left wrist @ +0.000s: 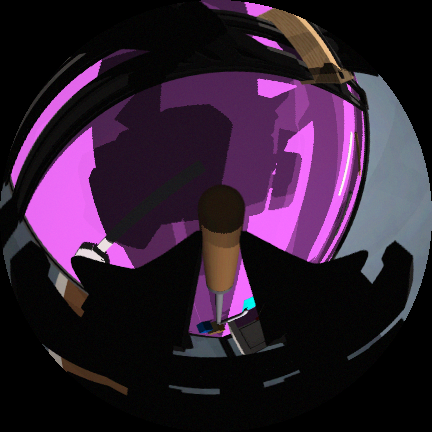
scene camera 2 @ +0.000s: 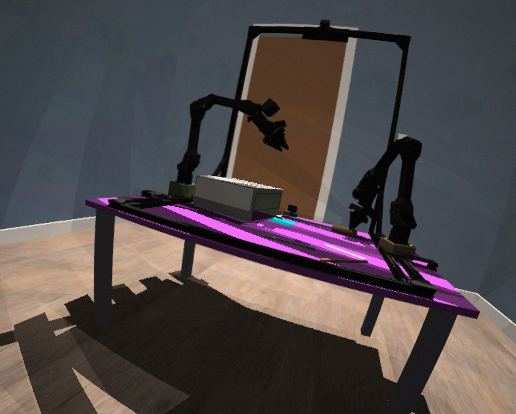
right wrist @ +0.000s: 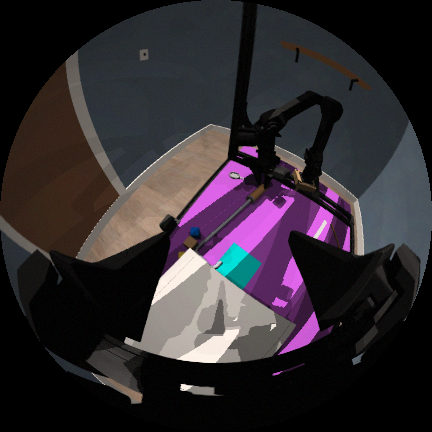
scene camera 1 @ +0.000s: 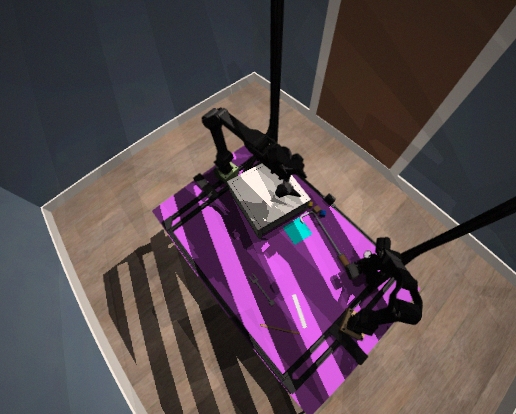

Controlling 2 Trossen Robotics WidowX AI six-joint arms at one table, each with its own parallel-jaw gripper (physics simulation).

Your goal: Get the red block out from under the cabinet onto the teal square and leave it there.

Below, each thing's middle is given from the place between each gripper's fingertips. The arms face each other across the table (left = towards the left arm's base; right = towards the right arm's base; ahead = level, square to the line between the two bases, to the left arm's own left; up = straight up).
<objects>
The spoon-like tool (left wrist: 96, 252) is 7 cm behind my left hand, 2 cm to the left of it and 2 cm below it. Round my left hand: grey cabinet (scene camera 1: 236, 196) 52 cm to the right, 8 cm ahead, 4 cm above; wooden-handled screwdriver (left wrist: 220, 208) 16 cm to the right, 2 cm behind, 1 cm below; teal square (right wrist: 237, 265) 30 cm to the right, 6 cm ahead, 3 cm below.
I see my right gripper 25 cm above the grey cabinet, 16 cm to the left of it and 6 cm short of it. The rest, counted from my right hand: wooden-handled screwdriver: 30 cm below, 20 cm to the left, 5 cm behind; then spoon-like tool: 38 cm to the left, 31 cm below, 10 cm behind; then teal square: 32 cm below, 6 cm to the left, 4 cm ahead.
</objects>
